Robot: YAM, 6 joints.
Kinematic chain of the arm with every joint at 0, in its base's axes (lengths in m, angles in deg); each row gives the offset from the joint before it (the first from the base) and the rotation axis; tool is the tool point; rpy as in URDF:
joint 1: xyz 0 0 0.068 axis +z
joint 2: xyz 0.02 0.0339 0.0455 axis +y
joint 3: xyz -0.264 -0.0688 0 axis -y
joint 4: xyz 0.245 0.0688 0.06 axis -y
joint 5: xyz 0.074 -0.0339 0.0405 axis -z
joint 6: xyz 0.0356 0 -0.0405 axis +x
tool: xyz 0 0 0 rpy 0 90 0
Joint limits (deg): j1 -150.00..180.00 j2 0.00..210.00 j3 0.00..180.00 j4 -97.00..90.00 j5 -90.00..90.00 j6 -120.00..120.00
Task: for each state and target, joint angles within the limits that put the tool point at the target. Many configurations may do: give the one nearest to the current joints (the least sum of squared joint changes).
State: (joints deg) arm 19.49 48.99 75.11 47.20 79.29 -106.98
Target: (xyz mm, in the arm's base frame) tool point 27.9 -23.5 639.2
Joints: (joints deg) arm 24.40 58.31 102.39 45.85 67.66 -106.98
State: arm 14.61 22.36 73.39 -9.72 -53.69 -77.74
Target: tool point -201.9 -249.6 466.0
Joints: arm 55.93 3.23 96.73 -2.62 -50.31 -77.74
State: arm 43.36 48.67 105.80 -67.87 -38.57 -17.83
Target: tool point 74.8 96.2 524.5
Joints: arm 41.81 60.80 105.37 -64.09 -37.84 -17.83
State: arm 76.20 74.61 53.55 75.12 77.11 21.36
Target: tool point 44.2 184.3 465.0
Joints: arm 87.03 65.28 59.22 77.07 76.43 21.36
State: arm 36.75 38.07 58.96 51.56 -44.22 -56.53
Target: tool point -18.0 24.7 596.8
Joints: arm 36.87 47.26 84.92 50.91 -59.14 -56.53
